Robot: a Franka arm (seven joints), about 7 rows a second.
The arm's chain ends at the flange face. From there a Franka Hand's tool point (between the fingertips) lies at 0.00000 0.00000 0.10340 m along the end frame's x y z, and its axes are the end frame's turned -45 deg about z.
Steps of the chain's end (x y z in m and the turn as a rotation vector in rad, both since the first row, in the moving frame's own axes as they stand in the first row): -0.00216, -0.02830, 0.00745, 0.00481, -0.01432, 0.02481; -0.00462, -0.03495, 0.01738, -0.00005, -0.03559, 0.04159; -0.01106, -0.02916, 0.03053, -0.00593, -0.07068, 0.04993; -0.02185, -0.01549, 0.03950, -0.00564, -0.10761, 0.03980; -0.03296, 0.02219, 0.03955, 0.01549, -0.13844, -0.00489; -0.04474, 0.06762, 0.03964, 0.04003, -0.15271, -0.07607; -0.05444, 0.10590, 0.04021, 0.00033, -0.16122, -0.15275
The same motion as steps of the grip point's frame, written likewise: 0.01781, -0.02295, 0.00744, 0.01353, -0.00672, 0.02481; 0.01890, -0.03063, 0.01731, 0.02513, -0.02520, 0.04159; 0.00732, -0.03331, 0.03027, 0.04579, -0.05417, 0.04993; -0.01261, -0.03401, 0.03890, 0.07210, -0.08008, 0.03980; -0.04798, -0.01881, 0.03855, 0.10884, -0.08694, -0.00489; -0.08818, 0.00247, 0.03835, 0.13629, -0.07968, -0.07607; -0.12594, 0.02557, 0.03887, 0.11423, -0.11377, -0.15275
